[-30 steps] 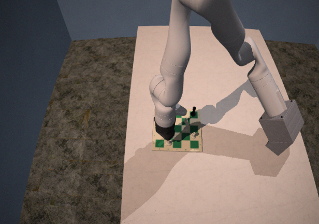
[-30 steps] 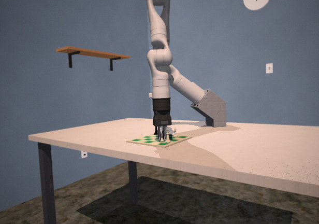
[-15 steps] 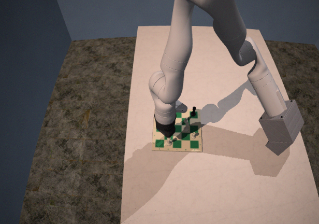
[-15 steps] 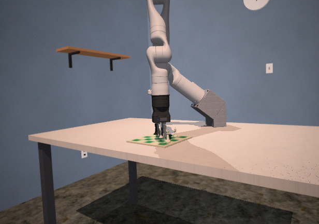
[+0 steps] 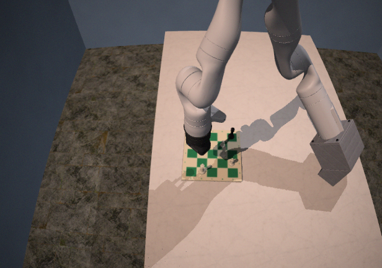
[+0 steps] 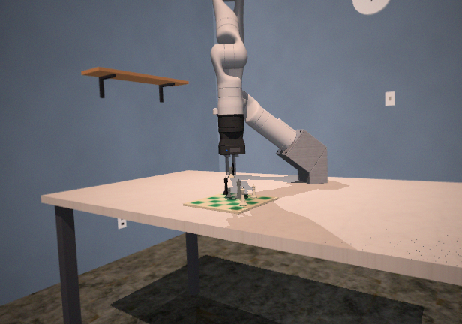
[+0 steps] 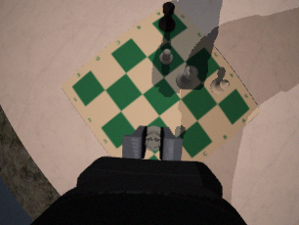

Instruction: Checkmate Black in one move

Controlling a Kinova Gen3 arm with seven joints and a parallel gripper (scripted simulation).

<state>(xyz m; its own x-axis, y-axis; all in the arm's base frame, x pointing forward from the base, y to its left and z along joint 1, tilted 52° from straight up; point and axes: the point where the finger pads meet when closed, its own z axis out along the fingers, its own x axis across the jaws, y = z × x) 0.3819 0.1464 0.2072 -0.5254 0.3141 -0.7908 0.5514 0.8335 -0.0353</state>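
My hand is 110 mm above the chessboard, 40 mm past it and 30 mm to the left of it. Round my hand: black piece: 120 mm behind, 100 mm to the right, 70 mm below.
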